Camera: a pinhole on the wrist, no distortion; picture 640 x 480 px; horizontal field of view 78.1 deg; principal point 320.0 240.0 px. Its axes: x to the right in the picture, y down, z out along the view. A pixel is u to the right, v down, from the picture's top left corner.
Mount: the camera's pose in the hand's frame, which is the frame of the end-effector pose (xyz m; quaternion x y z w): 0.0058 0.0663 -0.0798 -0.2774 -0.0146 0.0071 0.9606
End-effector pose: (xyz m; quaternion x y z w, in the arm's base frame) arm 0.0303 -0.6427 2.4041 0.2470 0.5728 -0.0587 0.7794
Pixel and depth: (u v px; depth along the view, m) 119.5 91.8 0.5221
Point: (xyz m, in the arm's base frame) 0.3996 -0.7529 2.8146
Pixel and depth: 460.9 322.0 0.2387
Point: 0.2315 -0.4642 2.4246
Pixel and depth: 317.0 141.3 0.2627
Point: 0.2385 -0.5925 2.4952
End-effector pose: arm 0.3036 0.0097 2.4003 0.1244 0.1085 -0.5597 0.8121
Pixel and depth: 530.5 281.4 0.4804
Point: 0.7479 -0.1796 2.6415
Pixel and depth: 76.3 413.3 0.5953
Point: 0.7385 0.4622 2.8293
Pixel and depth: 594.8 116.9 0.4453
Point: 0.6038 -0.3134 2.6782
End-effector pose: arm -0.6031 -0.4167 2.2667 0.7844 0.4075 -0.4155 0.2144
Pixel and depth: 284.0 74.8 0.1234
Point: -0.5588 -0.5066 2.2449
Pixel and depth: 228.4 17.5 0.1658
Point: -0.6063 -0.5508 2.2360
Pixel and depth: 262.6 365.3 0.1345
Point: -0.4721 -0.5324 2.2754
